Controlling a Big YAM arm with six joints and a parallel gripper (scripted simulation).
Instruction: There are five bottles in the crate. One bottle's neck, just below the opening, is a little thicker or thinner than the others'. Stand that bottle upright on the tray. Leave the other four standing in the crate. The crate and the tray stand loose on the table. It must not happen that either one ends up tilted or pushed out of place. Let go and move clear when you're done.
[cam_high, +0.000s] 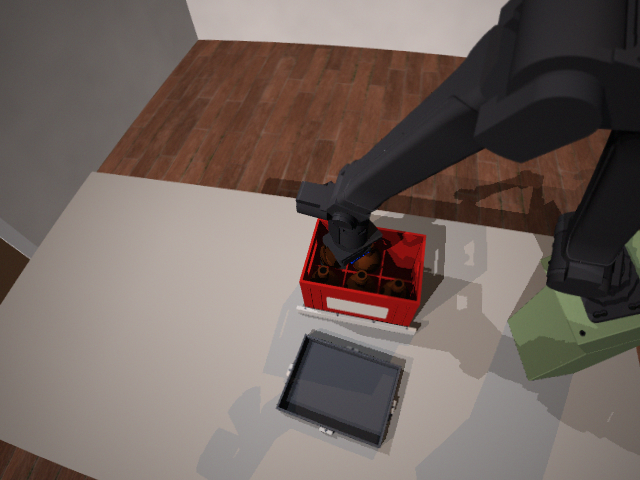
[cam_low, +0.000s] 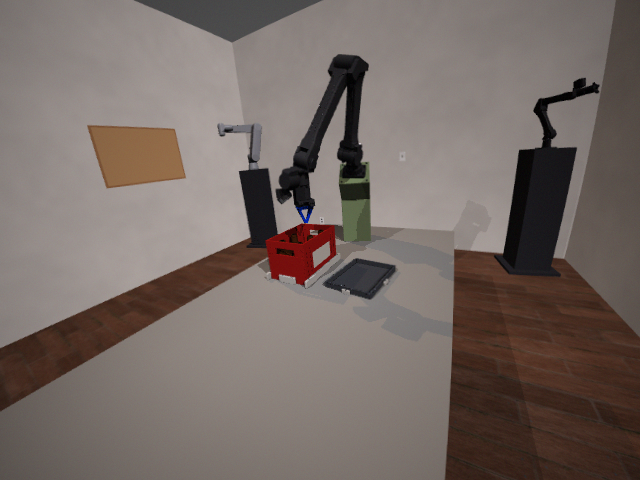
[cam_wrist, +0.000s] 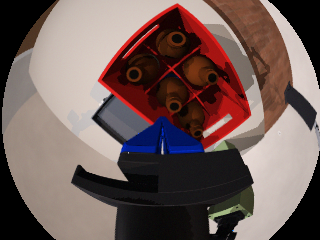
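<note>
The brown bottle lies 150 mm below my hand, 60 mm ahead of it and 10 mm to the right of it. Also, from my hand: dark grey tray: 230 mm to the left, 220 mm below, 20 mm ahead; crate: 150 mm below, 40 mm to the right, 30 mm behind.
</note>
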